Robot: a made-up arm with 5 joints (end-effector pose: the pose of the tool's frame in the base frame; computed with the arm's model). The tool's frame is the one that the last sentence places. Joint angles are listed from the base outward.
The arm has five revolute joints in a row. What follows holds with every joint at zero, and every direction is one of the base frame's.
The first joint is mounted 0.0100 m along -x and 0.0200 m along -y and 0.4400 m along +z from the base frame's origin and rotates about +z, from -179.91 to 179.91 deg.
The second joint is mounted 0.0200 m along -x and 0.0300 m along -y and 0.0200 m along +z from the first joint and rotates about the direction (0, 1, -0.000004), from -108.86 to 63.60 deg.
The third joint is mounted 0.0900 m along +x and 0.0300 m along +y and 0.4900 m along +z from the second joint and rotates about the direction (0, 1, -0.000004), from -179.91 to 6.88 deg.
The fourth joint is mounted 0.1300 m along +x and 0.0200 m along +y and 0.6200 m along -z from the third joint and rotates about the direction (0, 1, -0.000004), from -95.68 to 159.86 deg.
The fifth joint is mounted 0.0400 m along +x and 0.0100 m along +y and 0.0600 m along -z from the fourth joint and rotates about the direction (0, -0.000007, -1), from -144.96 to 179.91 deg.
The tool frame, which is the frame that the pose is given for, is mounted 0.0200 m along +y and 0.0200 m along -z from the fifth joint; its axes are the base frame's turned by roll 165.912, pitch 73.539 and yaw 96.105 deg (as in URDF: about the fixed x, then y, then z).
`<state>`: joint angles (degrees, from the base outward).
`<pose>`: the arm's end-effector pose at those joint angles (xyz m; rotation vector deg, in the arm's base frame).
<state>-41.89 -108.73 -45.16 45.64 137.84</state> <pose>-0.2214 0.1900 1.0776 -142.79 59.77 -57.68</pose>
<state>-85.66 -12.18 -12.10 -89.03 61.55</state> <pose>0.0588 -0.4046 0.5308 80.95 -85.83 -5.52</pose>
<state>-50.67 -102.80 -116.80 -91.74 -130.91</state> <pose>-0.6667 0.8081 0.7625 24.80 127.09 50.24</pose>
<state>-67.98 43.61 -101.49 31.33 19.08</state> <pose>0.4308 -0.9795 0.4824 118.24 -0.70 -79.82</pose>
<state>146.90 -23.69 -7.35 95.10 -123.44</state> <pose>-0.2171 0.0924 0.4247 129.80 -18.70 -26.40</pose>
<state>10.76 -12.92 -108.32 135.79 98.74</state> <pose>0.4355 0.0921 1.2980 116.66 21.85 -112.80</pose>
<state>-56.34 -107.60 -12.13 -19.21 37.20</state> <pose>0.0132 0.0280 0.9125 63.49 -62.06 16.96</pose>
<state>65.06 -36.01 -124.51 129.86 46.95</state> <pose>-0.0763 -0.0590 1.4962 70.81 93.06 -2.85</pose>
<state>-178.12 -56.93 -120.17 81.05 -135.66</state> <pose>0.3935 -0.0225 1.4629 -14.33 -92.95 145.23</pose>
